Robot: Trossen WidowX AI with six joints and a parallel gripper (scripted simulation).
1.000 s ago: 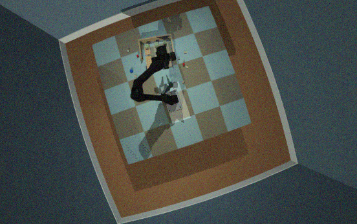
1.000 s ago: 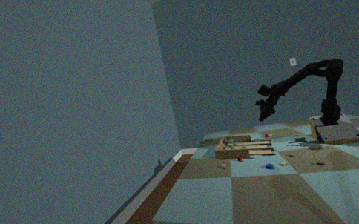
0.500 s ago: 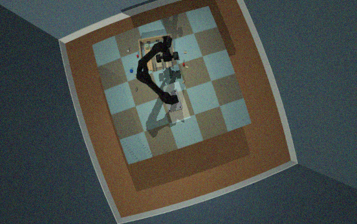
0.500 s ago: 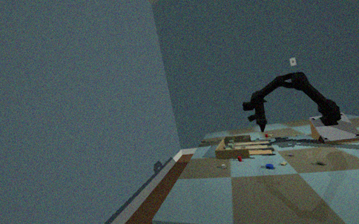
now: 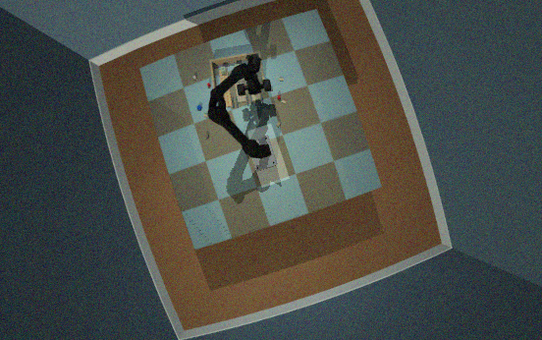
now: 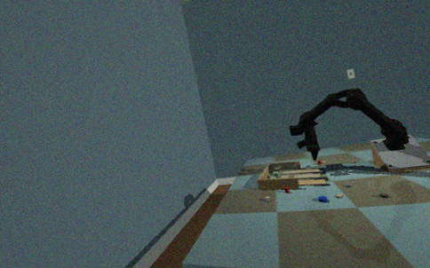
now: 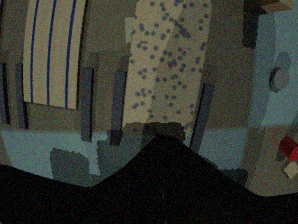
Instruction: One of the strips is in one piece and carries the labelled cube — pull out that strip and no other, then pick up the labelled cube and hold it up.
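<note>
My gripper tip is now 10 cm short of the strip, 6 cm above it and 1 cm to the left of it.
</note>
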